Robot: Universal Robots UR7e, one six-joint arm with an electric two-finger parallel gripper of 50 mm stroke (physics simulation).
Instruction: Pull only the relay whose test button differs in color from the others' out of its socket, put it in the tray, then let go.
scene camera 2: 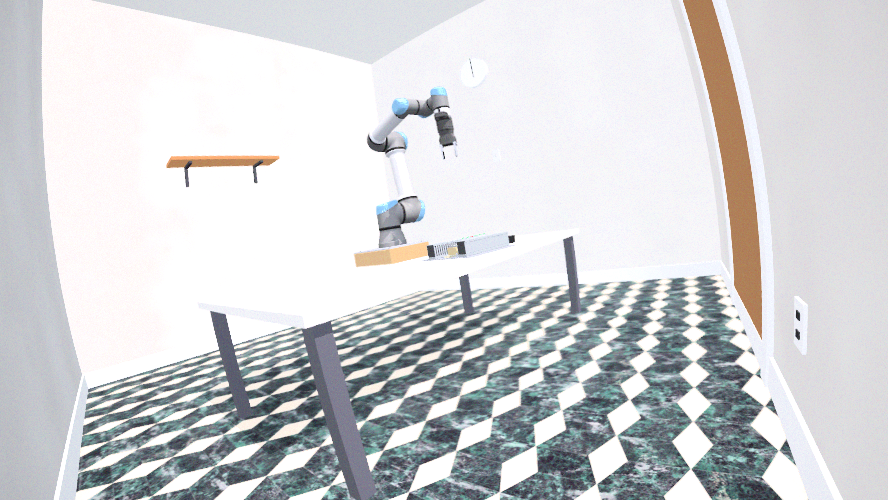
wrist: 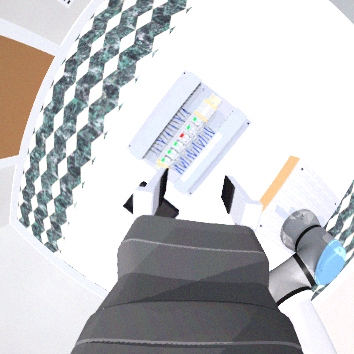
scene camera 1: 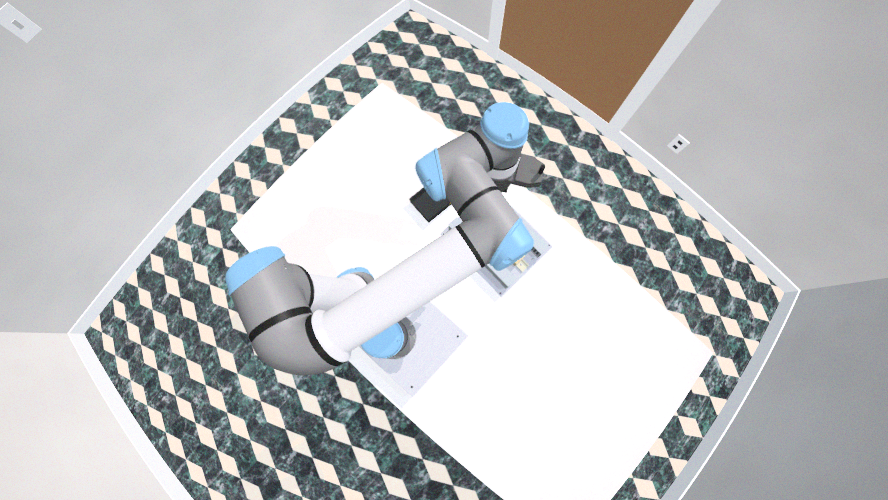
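Where they show: gripper, fingertip midpoint: (scene camera 2: 450, 157) (wrist: 194, 182); arm's base, origin of the base link: (scene camera 2: 392, 245) (wrist: 298, 228).
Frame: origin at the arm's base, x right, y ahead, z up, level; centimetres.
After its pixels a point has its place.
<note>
In the wrist view, a row of relays stands in sockets inside a grey panel (wrist: 162, 114) @[z -1.2, x 10.1, y 57.5 cm] (scene camera 2: 487, 244) @[z -4.6, x 11.4, y 58.9 cm]. The relay with a red test button (wrist: 182, 135) @[z -0.7, x 7.3, y 49.7 cm] is seated mid-row; several others, such as the relay with a green button (wrist: 175, 143) @[z -0.6, x 4.4, y 50.4 cm], show green. The black tray (wrist: 170, 208) @[z -4.0, x -15.3, y 42.7 cm] (scene camera 1: 427, 205) @[z -7.1, x -20.2, y 44.7 cm] lies beside the panel's near end, partly hidden by my left finger in the wrist view and partly by the arm in scene camera 1. My gripper (wrist: 194, 182) @[z 35.0, x 5.7, y 45.2 cm] (scene camera 2: 449, 153) @[z 35.0, x 5.7, y 45.2 cm] is open and empty, high above the table. Its fingertips do not show in scene camera 1.
Inside the panel, blue wires run along both sides of the relays, between raised grey side walls. A cream-coloured module (wrist: 204, 111) @[z -2.9, x 16.3, y 47.4 cm] stands at the row's far end. The robot's base plate, with an orange side (wrist: 280, 182) @[z -2.2, x 9.6, y 15.8 cm] (scene camera 2: 407, 253) @[z -4.3, x 8.9, y 15.8 cm], is right of the panel in the wrist view.
</note>
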